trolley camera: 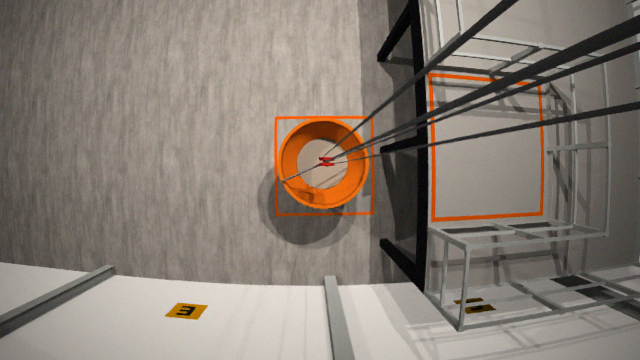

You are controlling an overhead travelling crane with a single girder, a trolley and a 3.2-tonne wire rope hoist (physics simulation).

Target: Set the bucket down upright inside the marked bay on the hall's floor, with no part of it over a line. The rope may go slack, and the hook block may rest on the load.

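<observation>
The orange bucket point(290, 152) appears upright in the middle of the trolley view, its open top facing the camera. The bay's orange outline point(350, 214) shows on all sides around it; the rim looks close to the left and right lines, with more room below. The bucket's shadow falls to the lower left, offset from it, as if it hangs above the floor; the exact height cannot be told. My hook block point(326, 161), small and red, is over the bucket's opening and holds it by its handle, which runs to the rim at lower left. The bucket's underside is hidden.
A black barrier point(422, 200) with side arms stands to the right of the bay. Beyond it are a second, larger orange outline point(433, 175) and grey metal frames point(467, 280). A white wall point(260, 320) with grey posts and a yellow sign point(186, 311) runs along the bottom.
</observation>
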